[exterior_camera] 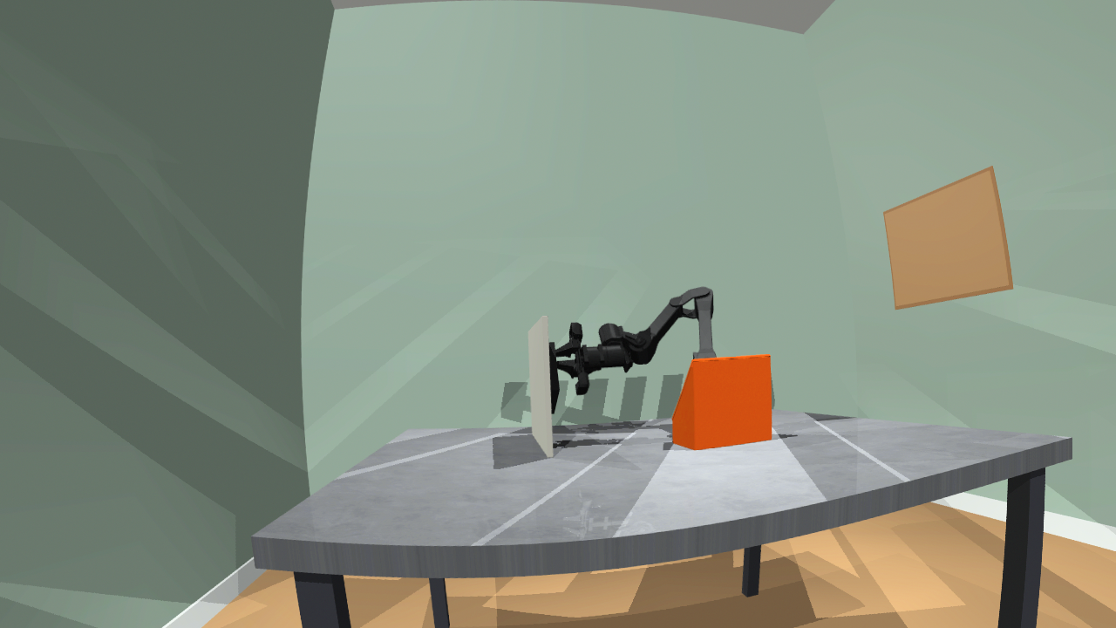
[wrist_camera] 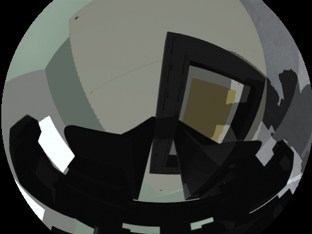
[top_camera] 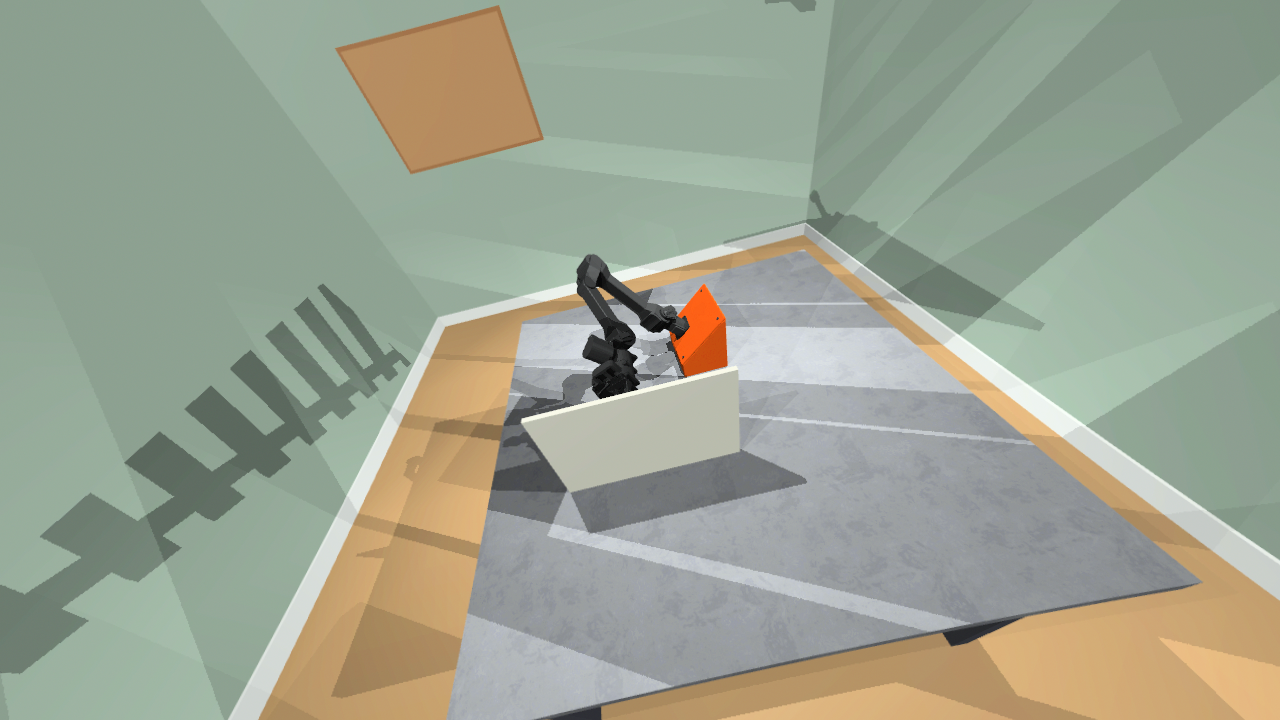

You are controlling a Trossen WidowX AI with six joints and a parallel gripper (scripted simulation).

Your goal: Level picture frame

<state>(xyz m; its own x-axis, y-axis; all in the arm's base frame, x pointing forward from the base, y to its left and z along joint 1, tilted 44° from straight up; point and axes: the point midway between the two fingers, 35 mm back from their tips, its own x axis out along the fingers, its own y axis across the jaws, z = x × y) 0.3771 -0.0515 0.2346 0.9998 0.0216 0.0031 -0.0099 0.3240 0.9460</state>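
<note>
Right now my gripper tip is 2 cm to the right of the picture frame and 5 cm above it. From my gripper tip the other things lie so: wall panel (2 cm ahead, 1 cm to the left, 6 cm below).
</note>
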